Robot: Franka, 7 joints.
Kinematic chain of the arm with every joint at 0, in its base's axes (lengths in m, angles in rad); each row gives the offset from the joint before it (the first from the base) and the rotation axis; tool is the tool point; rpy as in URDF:
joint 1: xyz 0 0 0.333 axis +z
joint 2: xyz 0 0 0 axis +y
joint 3: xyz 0 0 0.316 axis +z
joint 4: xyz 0.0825 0 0 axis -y
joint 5: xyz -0.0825 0 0.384 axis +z
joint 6: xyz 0 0 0 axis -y
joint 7: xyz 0.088 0 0 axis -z
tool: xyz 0 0 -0.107 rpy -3.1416 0 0
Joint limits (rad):
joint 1: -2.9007..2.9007
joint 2: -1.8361..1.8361
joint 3: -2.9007..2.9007
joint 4: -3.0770..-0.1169
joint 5: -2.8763..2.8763
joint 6: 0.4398..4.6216
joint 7: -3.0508..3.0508
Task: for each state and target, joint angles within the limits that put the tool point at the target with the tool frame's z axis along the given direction. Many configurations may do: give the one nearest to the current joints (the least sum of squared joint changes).
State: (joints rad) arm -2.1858 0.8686 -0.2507 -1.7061 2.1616 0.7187 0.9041
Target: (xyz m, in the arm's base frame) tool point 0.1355 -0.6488 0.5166 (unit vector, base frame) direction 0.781 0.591 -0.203
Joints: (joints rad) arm -1.3945 0.6321 -0.2770 -1.0999 1.3575 0.9137 0.9041
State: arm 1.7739 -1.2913 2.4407 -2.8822 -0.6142 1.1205 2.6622
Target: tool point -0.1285 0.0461 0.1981 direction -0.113 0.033 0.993
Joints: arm 1.7087 -1.2901 2.7515 -2.9034 -0.5420 1.1332 2.6622
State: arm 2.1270 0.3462 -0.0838 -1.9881 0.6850 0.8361 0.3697
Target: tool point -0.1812 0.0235 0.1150 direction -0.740 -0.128 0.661
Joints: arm 2.1016 0.9909 0.0403 -2.8187 1.3322 0.8323 0.3697
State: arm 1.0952 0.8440 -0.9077 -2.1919 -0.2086 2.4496 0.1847
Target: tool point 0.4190 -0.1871 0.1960 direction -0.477 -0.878 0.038
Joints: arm 1.0772 1.1908 -1.2359 -2.3646 -0.4773 2.1596 0.1847
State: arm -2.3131 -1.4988 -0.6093 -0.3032 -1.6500 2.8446 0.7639
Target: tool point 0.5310 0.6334 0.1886 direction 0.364 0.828 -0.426
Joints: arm -2.2931 -1.8361 -0.9372 -0.1196 -1.5771 2.8247 0.7639
